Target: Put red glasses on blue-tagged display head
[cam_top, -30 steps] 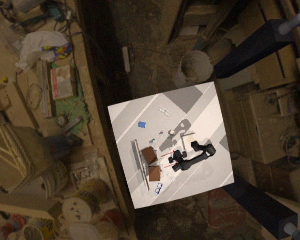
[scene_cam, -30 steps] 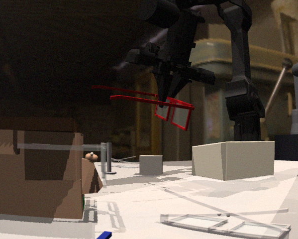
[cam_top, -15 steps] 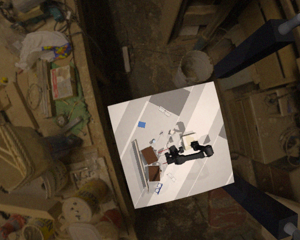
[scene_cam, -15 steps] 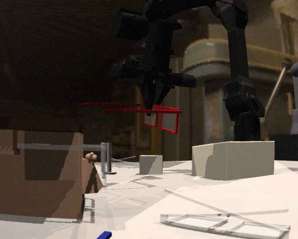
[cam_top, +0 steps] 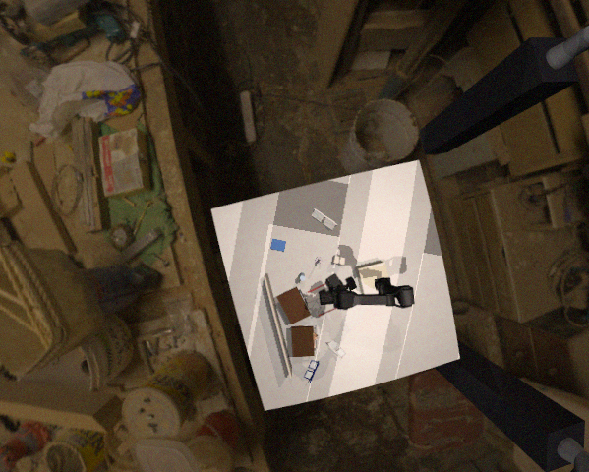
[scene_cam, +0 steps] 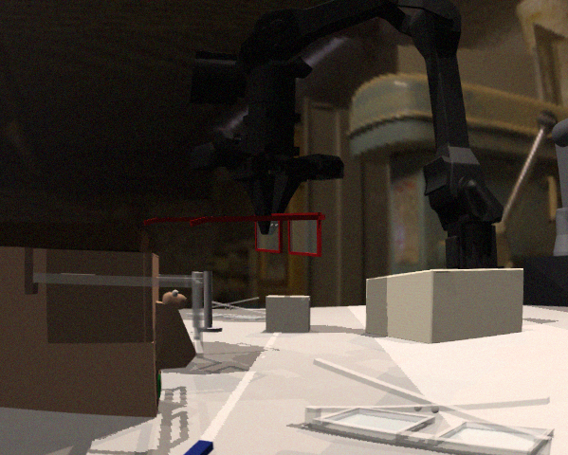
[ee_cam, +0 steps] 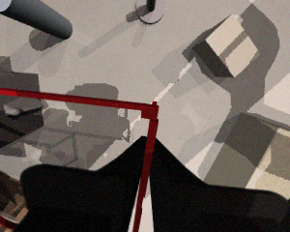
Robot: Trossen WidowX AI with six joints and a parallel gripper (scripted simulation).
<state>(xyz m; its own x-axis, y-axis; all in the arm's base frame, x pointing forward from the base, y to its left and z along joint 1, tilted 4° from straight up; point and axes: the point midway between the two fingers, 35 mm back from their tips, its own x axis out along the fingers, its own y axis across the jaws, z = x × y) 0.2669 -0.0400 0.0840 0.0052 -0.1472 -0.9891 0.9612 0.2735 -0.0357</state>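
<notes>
The grey post lies 130 mm to the right of my gripper tip, 110 mm below it and 50 mm ahead of it. The rest, counted from my gripper tip: long rod (340 mm ahead, 200 mm to the left, 80 mm below); then blue tag (270 mm ahead, 250 mm to the right, 130 mm below).
</notes>
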